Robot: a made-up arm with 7 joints.
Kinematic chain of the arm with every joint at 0, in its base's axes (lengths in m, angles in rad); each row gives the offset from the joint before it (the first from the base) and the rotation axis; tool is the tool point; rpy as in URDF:
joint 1: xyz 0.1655 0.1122 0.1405 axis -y
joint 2: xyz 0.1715 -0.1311 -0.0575 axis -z
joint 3: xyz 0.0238 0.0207 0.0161 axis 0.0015 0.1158 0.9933
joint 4: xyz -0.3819 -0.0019 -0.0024 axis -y
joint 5: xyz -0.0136 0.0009 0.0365 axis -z
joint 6: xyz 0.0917 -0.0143 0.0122 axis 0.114 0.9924 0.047
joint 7: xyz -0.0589 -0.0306 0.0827 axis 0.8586 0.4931 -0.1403
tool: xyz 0.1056 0.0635 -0.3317 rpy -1.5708 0 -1.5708
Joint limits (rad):
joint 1: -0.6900..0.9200
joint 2: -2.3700..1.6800
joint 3: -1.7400..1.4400
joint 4: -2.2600..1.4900
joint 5: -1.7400..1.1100
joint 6: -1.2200..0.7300
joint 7: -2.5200..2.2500
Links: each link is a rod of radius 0.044 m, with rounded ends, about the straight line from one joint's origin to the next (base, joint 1, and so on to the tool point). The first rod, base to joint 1, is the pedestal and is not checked.
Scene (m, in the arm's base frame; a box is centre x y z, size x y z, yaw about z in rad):
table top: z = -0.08
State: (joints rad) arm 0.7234 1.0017 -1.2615 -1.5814 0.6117 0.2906 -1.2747
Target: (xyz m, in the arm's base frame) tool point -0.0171 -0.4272 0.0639
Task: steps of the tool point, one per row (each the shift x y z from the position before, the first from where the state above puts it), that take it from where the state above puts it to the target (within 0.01 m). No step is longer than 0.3 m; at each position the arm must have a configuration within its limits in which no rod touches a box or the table.
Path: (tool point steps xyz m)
1: -0.2185 -0.0939 -0.1211
2: -0.1680 -0.1537 0.0618
3: -0.0041 -0.1463 0.1491
4: 0.1494 -0.0766 0.0928
5: -0.1395 -0.0760 -0.0310
6: -0.0920 -0.0949 -0.0660
7: -0.0419 -0.1022 -0.0705
8: 0.0009 -0.1023 -0.0496
9: 0.0313 -0.0950 -0.0113

